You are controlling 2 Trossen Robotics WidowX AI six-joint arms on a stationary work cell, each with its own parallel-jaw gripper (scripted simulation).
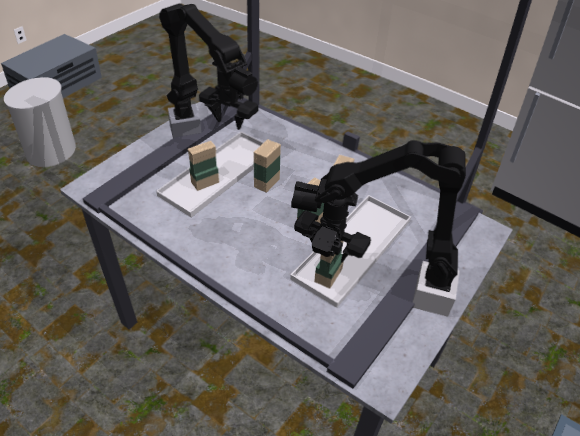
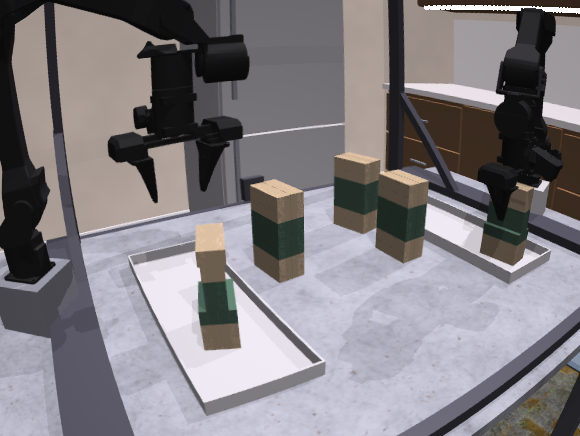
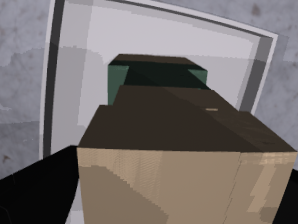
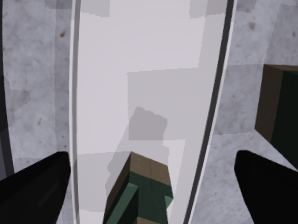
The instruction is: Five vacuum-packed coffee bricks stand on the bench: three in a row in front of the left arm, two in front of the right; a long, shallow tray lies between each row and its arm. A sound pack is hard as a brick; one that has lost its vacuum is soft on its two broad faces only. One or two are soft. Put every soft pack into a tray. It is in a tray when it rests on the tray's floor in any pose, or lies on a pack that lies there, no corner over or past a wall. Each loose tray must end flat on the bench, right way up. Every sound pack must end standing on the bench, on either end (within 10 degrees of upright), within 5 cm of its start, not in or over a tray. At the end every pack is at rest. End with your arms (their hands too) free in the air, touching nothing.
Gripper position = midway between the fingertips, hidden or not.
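Note:
My left gripper is there in image 2 [image 2: 509, 215], and you'd find it in image 1 [image 1: 329, 255] and image 3 [image 3: 165, 159] too. As for my right gripper [image 2: 179, 196], it's also in image 1, that gripper [image 1: 229, 125], and in image 4 [image 4: 153, 161]. Then there's a white tray [image 1: 383, 223], and a white tray [image 2: 270, 348] as well.

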